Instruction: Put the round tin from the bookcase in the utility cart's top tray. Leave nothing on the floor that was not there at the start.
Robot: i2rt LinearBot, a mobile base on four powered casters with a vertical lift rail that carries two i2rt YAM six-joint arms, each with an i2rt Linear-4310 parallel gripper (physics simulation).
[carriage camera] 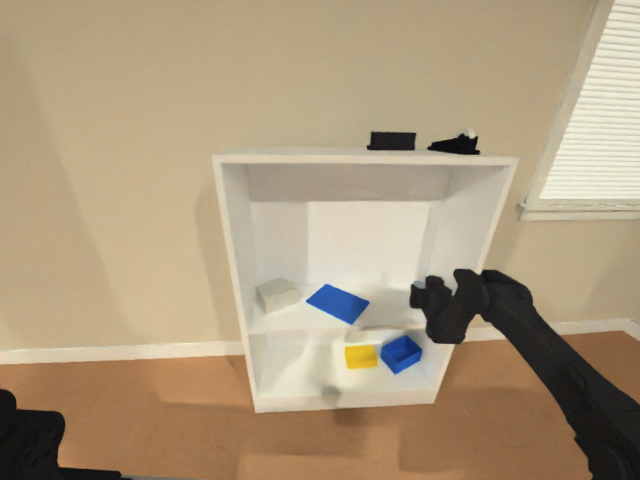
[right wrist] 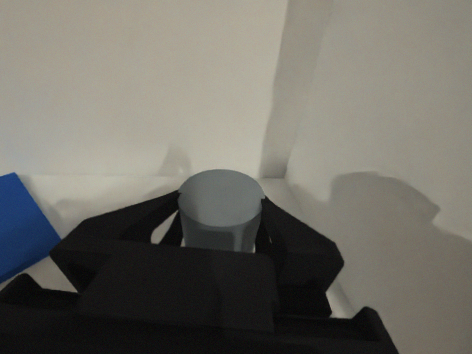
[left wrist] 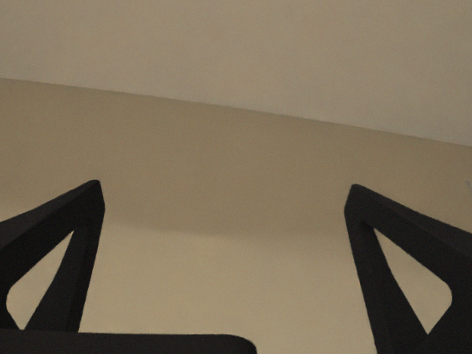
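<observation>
The round tin is blue-grey and upright between the fingers of my right gripper, inside the right part of the bookcase, over its middle shelf. The right gripper is shut on the tin, one finger on each side. The tin's lower end is hidden behind the gripper; it looks raised a little off the shelf. My left gripper is open and empty, facing the wall. The utility cart does not show in these views.
A blue flat piece and a pale block lie on the middle shelf. A yellow bin and a blue bin sit below. A black holder and a tape dispenser stand on top. The bookcase's right side wall is close.
</observation>
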